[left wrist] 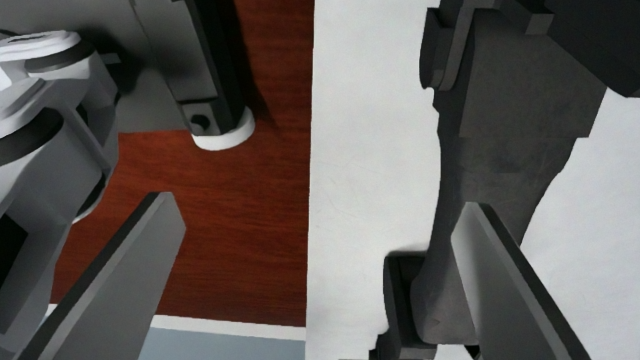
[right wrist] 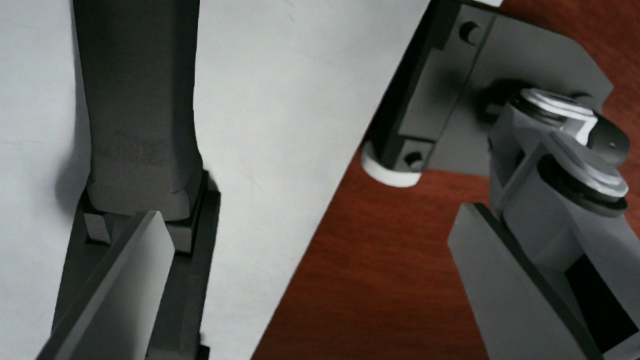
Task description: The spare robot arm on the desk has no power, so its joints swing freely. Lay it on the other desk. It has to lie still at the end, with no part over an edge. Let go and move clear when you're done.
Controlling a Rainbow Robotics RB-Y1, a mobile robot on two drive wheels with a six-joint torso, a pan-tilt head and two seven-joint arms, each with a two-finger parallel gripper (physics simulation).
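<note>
The spare arm (left wrist: pixel 510 110) (right wrist: pixel 140 100) is dark grey. It lies on the white desk top (left wrist: pixel 370 165) (right wrist: pixel 270 110), running down the right side of the left wrist view and the left side of the right wrist view. Parts of it run out of both views. My left gripper (left wrist: pixel 317 215) is open and empty; its right finger hangs over the arm's narrowing link. My right gripper (right wrist: pixel 313 227) is open and empty; its left finger hangs over the joint below the arm's thick link. Whether either finger touches the arm is unclear. Which desk this is cannot be told.
My own grey base (left wrist: pixel 160 65) (right wrist: pixel 460 120) and jointed torso (left wrist: pixel 75 130) (right wrist: pixel 555 200) stand beside the desk's straight edge, over the red-brown wooden floor (left wrist: pixel 240 240) (right wrist: pixel 380 260). A white strip (left wrist: pixel 225 322) borders a blue-grey surface at the bottom of the left wrist view.
</note>
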